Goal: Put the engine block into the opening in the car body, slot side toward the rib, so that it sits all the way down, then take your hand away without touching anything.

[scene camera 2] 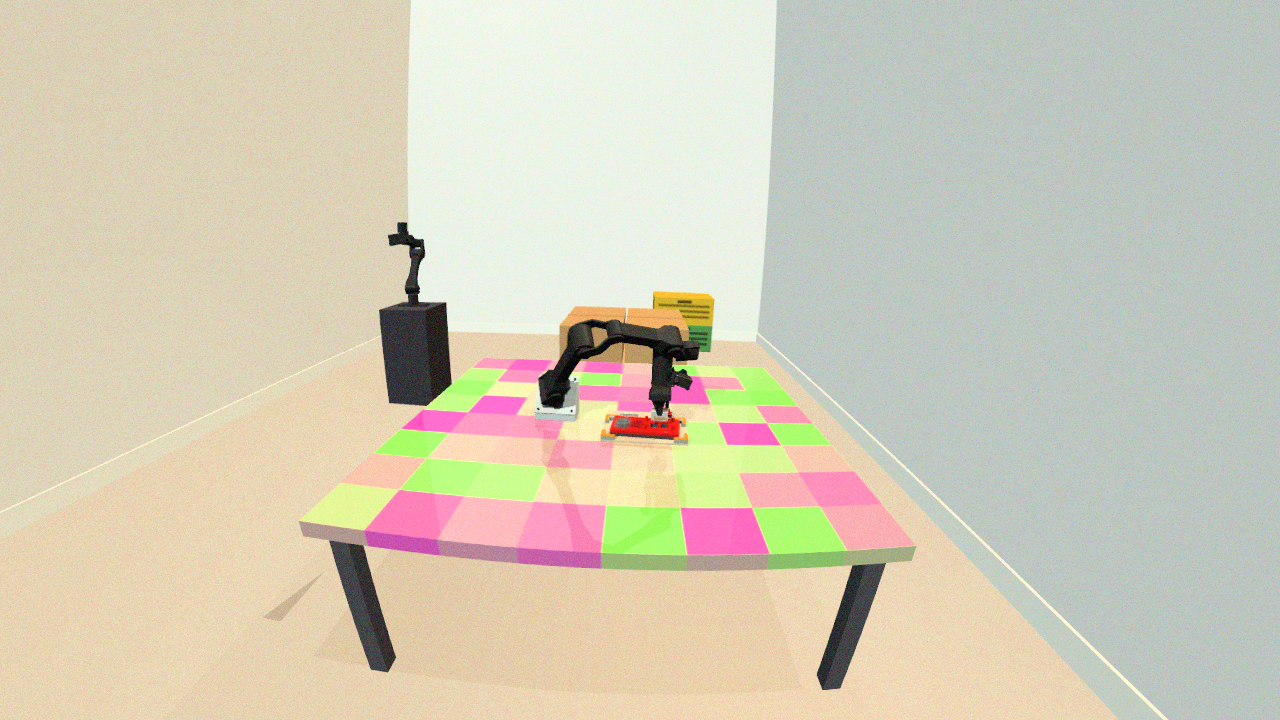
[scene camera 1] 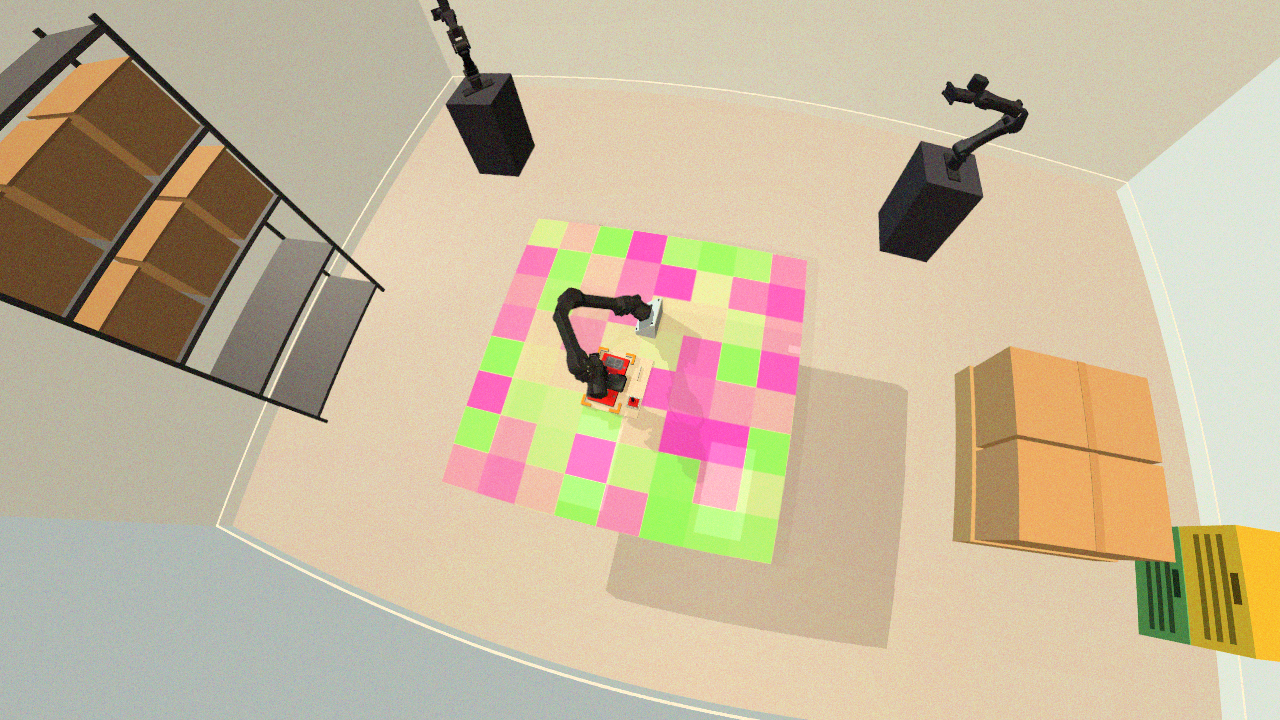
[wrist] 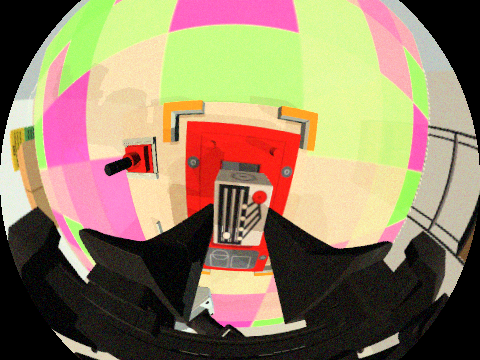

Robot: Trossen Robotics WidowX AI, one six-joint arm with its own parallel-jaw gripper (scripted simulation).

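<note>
Car body in sight. Engine block carried by my gripper. Gripper visible in the wrist view too.
</note>
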